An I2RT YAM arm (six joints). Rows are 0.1 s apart.
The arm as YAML. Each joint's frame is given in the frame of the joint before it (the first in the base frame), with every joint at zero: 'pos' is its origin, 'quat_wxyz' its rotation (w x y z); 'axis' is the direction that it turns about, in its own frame. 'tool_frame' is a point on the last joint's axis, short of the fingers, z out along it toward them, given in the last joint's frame.
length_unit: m
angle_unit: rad
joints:
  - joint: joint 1
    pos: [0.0, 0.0, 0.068]
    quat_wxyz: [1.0, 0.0, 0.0, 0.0]
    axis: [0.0, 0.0, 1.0]
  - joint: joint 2
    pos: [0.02, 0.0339, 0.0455]
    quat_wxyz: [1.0, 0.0, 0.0, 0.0]
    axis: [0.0, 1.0, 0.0]
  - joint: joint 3
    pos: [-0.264, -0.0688, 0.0]
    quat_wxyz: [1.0, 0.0, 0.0, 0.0]
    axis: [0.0, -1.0, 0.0]
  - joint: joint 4
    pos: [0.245, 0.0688, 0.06]
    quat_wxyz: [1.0, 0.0, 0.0, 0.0]
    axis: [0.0, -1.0, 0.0]
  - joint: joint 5
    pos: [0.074, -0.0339, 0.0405]
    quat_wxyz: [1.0, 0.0, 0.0, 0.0]
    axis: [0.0, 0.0, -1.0]
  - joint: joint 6
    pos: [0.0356, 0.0, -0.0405]
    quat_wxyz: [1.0, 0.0, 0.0, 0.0]
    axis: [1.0, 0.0, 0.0]
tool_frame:
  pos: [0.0, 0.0, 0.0]
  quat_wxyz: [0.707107, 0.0, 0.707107, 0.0]
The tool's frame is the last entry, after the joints.
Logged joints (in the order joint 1, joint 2, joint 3, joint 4, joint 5, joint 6), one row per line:
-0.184 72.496 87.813 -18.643 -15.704 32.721
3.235 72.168 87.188 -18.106 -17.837 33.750
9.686 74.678 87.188 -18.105 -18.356 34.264
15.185 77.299 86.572 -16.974 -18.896 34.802
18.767 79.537 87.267 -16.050 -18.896 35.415
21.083 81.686 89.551 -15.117 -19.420 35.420
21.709 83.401 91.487 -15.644 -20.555 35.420
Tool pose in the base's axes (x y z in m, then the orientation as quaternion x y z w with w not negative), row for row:
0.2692 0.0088 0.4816 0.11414 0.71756 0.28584 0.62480
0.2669 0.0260 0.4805 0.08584 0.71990 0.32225 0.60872
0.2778 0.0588 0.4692 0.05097 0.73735 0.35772 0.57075
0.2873 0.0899 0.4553 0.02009 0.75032 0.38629 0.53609
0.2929 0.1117 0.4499 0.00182 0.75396 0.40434 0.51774
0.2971 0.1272 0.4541 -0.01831 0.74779 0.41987 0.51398
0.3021 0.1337 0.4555 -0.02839 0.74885 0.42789 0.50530
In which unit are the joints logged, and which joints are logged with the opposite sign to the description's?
The joints are logged in degrees. Opposite sign: none.
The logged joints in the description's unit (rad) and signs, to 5 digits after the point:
-0.00321 1.26529 1.53263 -0.32538 -0.27409 0.57109
0.05646 1.25957 1.52172 -0.31601 -0.31131 0.58905
0.16905 1.30338 1.52172 -0.31599 -0.32037 0.59802
0.26503 1.34912 1.51097 -0.29625 -0.32980 0.60741
0.32755 1.38818 1.52310 -0.28013 -0.32980 0.61811
0.36797 1.42569 1.56296 -0.26384 -0.33894 0.61820
0.37889 1.45562 1.59675 -0.27304 -0.35875 0.61820

